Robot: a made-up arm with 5 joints.
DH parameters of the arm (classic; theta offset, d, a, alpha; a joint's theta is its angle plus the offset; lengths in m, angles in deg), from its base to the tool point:
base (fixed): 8.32 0 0.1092 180
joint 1: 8.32 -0.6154 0.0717 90
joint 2: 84.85 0 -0.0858 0
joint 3: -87.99 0 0.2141 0
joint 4: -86.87 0.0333 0.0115 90
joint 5: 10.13 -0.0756 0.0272 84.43
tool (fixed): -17.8 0.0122 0 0
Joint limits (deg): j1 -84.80..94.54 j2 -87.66..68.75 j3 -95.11..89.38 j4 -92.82..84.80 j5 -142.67..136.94
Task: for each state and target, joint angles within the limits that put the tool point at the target. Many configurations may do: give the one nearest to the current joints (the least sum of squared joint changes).
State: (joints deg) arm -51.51 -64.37 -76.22 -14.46 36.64
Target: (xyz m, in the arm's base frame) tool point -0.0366 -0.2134 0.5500
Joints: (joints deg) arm -66.78 -80.90 -95.11 -37.78 32.04
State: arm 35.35 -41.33 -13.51 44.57 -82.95
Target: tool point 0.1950 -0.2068 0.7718
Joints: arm 69.72 -44.90 9.04 65.74 -90.26
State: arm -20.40 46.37 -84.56 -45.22 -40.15
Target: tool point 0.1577 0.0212 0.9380
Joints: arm 3.33 17.37 -95.11 -61.71 -43.23
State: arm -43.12 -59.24 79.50 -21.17 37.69
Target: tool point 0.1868 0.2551 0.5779
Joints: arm -61.48 -50.04 89.38 -40.18 37.19
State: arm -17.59 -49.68 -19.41 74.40 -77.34
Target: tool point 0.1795 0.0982 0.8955
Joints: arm -47.22 -51.15 -25.90 69.58 -75.23
